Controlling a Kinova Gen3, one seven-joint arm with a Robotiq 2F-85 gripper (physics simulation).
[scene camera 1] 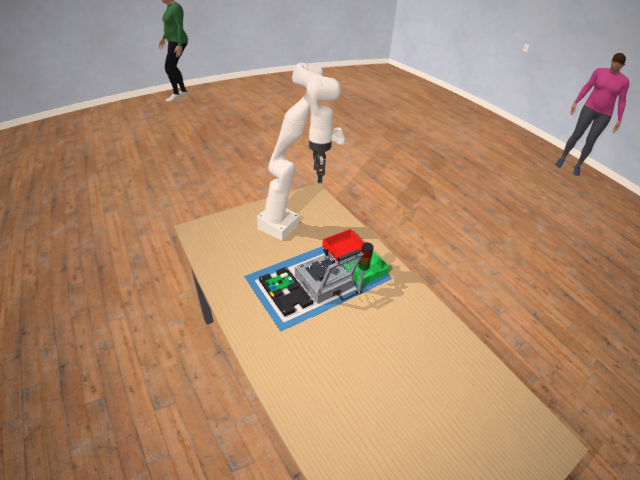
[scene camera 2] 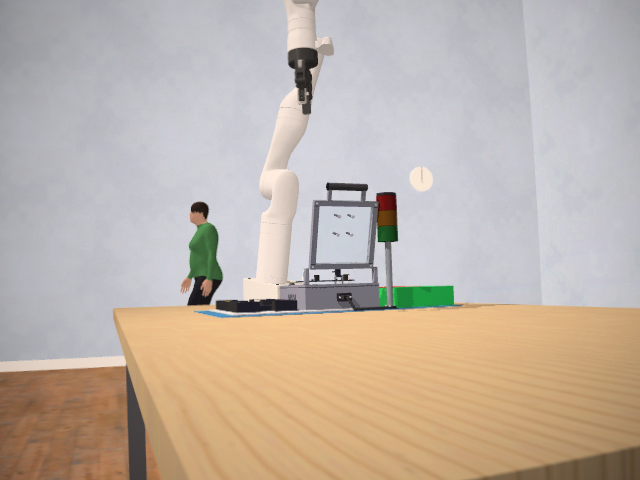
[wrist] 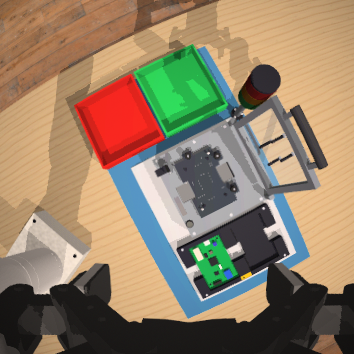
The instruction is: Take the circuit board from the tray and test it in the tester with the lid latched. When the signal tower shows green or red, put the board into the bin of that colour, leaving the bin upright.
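Frame: origin at the arm's base, x ahead, y left, z up, level; metres.
Where they show: gripper, fingertip midpoint: (scene camera 1: pixel 317 176) (scene camera 2: pixel 304 109) (wrist: pixel 188 282); arm's base, origin of the base link: (scene camera 1: pixel 274 216) (scene camera 2: pixel 271 281) (wrist: pixel 43 267).
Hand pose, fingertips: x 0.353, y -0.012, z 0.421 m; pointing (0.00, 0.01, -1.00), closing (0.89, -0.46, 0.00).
Things, the pixels of their top centre, and the offset from my fingertips. "pt": a spot on its surface instead. Level surfaces: height alone.
- green circuit board, middle of its top: (wrist: pixel 214 263) (scene camera 1: pixel 279 280) dz -0.465, dx -0.012, dy -0.150 m
- black tray, surface spot: (scene camera 2: pixel 256 305) pt dz -0.473, dx +0.148, dy -0.174 m
- signal tower, surface spot: (wrist: pixel 259 86) pt dz -0.235, dx +0.170, dy +0.112 m
- red bin, middle of its top: (wrist: pixel 116 119) (scene camera 1: pixel 345 242) dz -0.446, dx -0.054, dy +0.221 m
- green bin, middle of its top: (wrist: pixel 179 86) (scene camera 2: pixel 409 286) (scene camera 1: pixel 365 262) dz -0.446, dx +0.096, dy +0.220 m
- blue-bordered mat, its level: dz -0.491 m
- wooden table, its level: dz -0.493 m
- cable, surface spot: (scene camera 2: pixel 356 305) pt dz -0.481, dx +0.158, dy +0.050 m
The green circuit board (scene camera 1: pixel 279 281) (wrist: pixel 214 261) lies in one pocket of the black tray (scene camera 1: pixel 293 301) (scene camera 2: pixel 256 305) (wrist: pixel 250 238); the other pocket is empty. The grey tester (scene camera 1: pixel 316 287) (scene camera 2: pixel 330 298) (wrist: pixel 165 192) stands beside the tray with no board in its dark nest. Its clear lid (scene camera 1: pixel 338 271) (scene camera 2: pixel 343 235) (wrist: pixel 280 150) stands open. The signal tower (scene camera 1: pixel 366 255) (scene camera 2: pixel 387 217) (wrist: pixel 259 86) shows no bright lamp. The red bin (scene camera 1: pixel 343 243) (wrist: pixel 120 121) and green bin (scene camera 1: pixel 377 269) (scene camera 2: pixel 423 296) (wrist: pixel 180 90) are upright and empty. My gripper (scene camera 1: pixel 320 180) (scene camera 2: pixel 306 111) (wrist: pixel 188 282) is open and empty, high above the table.
The workstation rests on a blue-bordered mat (scene camera 1: pixel 281 326) (wrist: pixel 170 285) on the wooden table (scene camera 1: pixel 403 382) (scene camera 2: pixel 361 372). A cable (scene camera 1: pixel 347 297) (scene camera 2: pixel 356 305) runs from the tester to the tower. The tower and raised lid stand tall. Two people stand on the floor away from the table.
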